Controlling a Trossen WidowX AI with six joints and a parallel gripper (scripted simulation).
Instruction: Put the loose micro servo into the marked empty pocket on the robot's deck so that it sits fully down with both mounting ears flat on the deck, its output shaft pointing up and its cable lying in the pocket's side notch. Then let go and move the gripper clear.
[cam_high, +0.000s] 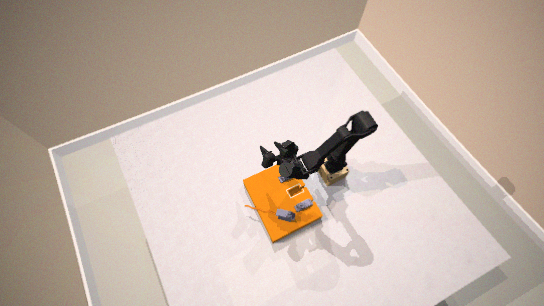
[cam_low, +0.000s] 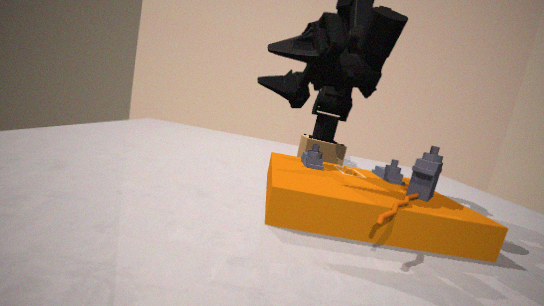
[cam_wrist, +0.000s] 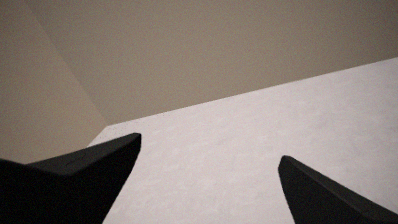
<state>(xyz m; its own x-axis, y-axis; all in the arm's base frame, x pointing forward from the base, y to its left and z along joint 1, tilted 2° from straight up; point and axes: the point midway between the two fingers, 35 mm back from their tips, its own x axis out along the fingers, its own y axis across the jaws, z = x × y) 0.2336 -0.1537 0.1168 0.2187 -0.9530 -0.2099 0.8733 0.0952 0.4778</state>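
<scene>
Right now my gripper tip is 19 cm to the right of the orange deck, 17 cm above it and 7 cm short of it.
</scene>
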